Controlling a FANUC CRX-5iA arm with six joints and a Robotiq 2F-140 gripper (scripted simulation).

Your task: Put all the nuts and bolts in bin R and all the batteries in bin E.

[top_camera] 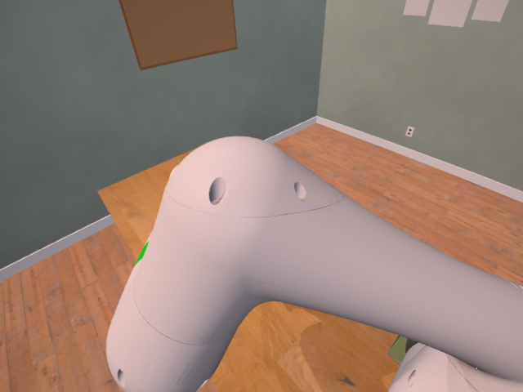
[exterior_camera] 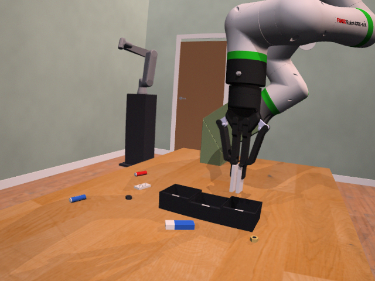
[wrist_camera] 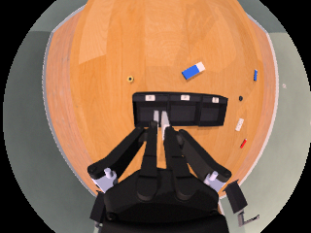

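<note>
Right now my hand is 380 mm to the left of the red battery, 190 mm past it and 100 mm above it. Round my hand: blue-and-white eraser 110 mm to the right, 100 mm below, 100 mm ahead; then black three-compartment bin 90 mm below, 60 mm to the right; then brass nut 100 mm below, 90 mm ahead, 70 mm to the left.
</note>
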